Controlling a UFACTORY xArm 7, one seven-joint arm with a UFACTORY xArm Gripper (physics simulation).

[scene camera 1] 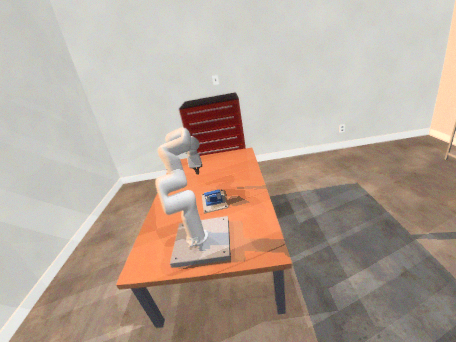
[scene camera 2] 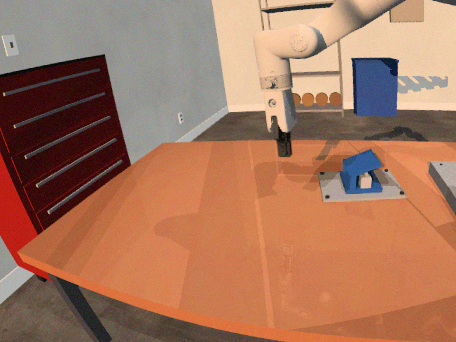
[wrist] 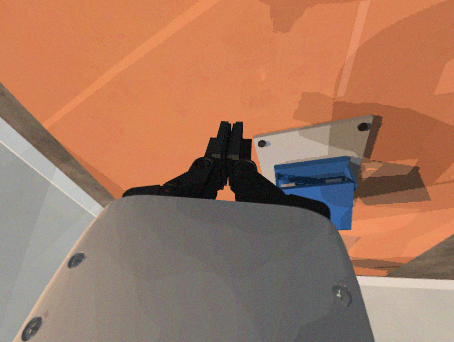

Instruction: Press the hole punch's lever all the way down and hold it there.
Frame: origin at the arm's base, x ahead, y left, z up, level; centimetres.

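Where they show: gripper, fingertip midpoint: (scene camera 1: 198, 174) (scene camera 2: 285, 156) (wrist: 232, 137); arm's base, origin of the base link: (scene camera 1: 197, 237).
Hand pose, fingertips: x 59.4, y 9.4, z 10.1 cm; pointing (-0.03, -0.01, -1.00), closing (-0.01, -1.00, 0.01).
Each offset is from my fingertips to the top centre of the thing. "pt": to the spot under its first point. Level surfaces: height alone.
The blue hole punch {pt dz -11.7, dx -18.7, dy -13.6 cm} (scene camera 1: 214, 198) (scene camera 2: 350, 183) (wrist: 312, 164) stands on a light grey plate {dz -12.5, dx -19.0, dy -13.0 cm} (scene camera 1: 208, 208) (scene camera 2: 332, 193) (wrist: 300, 139) on the table. Its flat blue lever {dz -4.3, dx -19.0, dy -13.0 cm} (scene camera 2: 363, 161) (wrist: 327, 197) is tilted up in the second scene view, with a pale block under it. My gripper (scene camera 1: 197, 171) (scene camera 2: 284, 154) (wrist: 232, 137) is shut and empty, its fingertips pointing down. It is above the table, off to one side of the punch and apart from it. In the wrist view the punch is right of the fingers, and the gripper's body hides part of the plate.
The orange table {dz -13.7 cm} (scene camera 1: 250, 175) (scene camera 2: 215, 280) (wrist: 150, 115) carries my arm's grey base plate (scene camera 1: 217, 250) (scene camera 2: 445, 180) near the punch. A red drawer cabinet (scene camera 1: 215, 127) (scene camera 2: 60, 115) stands at the table's far end. A blue bin (scene camera 2: 372, 90) stands by the wall beyond the table.
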